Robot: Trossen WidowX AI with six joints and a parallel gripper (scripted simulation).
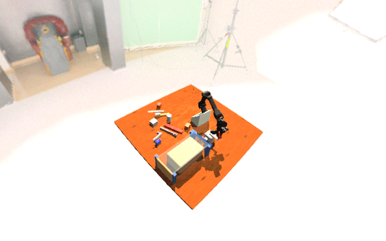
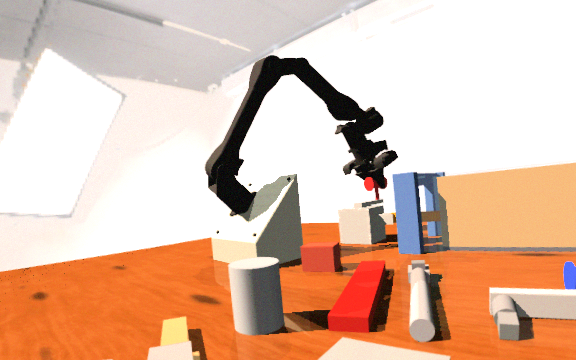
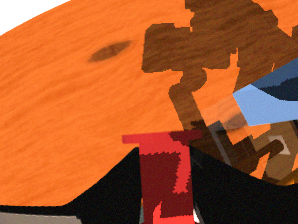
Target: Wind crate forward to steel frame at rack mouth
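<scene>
My gripper tip is now 150 mm short of the frame, 120 mm to the left of it and 30 mm above it. The rest, counted from my gripper tip: winch (120 mm to the right, 100 mm below, 30 mm behind); red knob (20 mm to the right, 10 mm behind); clear-panelled cubby (390 mm ahead, 130 mm to the right, 20 mm below).
</scene>
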